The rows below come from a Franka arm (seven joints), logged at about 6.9 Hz.
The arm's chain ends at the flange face. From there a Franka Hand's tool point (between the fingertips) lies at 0.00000 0.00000 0.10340 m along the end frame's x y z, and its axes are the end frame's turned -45 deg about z.
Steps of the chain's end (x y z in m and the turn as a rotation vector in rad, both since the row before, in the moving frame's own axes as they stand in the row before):
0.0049, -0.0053, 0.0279, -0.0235, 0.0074, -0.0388
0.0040, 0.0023, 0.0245, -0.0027, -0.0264, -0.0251
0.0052, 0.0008, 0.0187, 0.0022, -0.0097, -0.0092
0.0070, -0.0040, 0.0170, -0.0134, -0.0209, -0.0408
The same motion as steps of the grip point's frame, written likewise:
0.0061, 0.0020, 0.0279, -0.0218, -0.0114, -0.0388
-0.0009, 0.0027, 0.0245, 0.0168, -0.0206, -0.0251
0.0026, 0.0034, 0.0187, 0.0084, -0.0053, -0.0092
0.0053, 0.0016, 0.0170, 0.0053, -0.0243, -0.0408

